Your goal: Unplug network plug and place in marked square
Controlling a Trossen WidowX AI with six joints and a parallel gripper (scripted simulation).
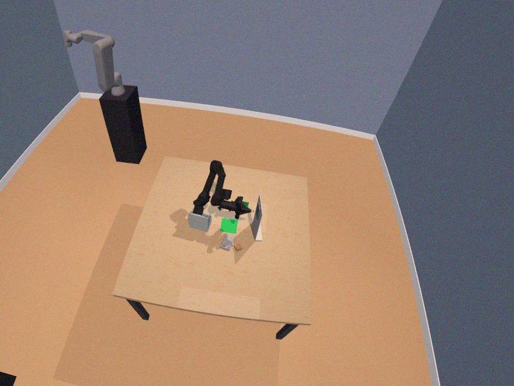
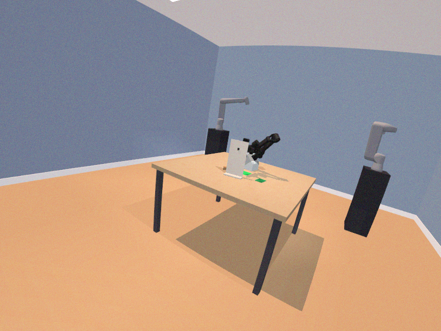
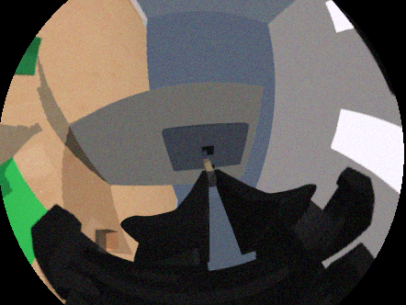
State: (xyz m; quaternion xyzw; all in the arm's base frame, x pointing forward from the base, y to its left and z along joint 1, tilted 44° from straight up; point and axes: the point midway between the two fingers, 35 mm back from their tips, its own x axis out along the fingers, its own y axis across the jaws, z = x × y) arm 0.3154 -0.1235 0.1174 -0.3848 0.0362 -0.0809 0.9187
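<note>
Right now my gripper tip is 14 cm past the bright green square, 3 cm to the right of it and 26 cm above it. Also, from my gripper tip: grey box: 14 cm behind, 12 cm to the right, 25 cm below; then socket panel: 6 cm ahead, 1 cm to the left, 10 cm below; then tan network plug: right at my gripper tip.
</note>
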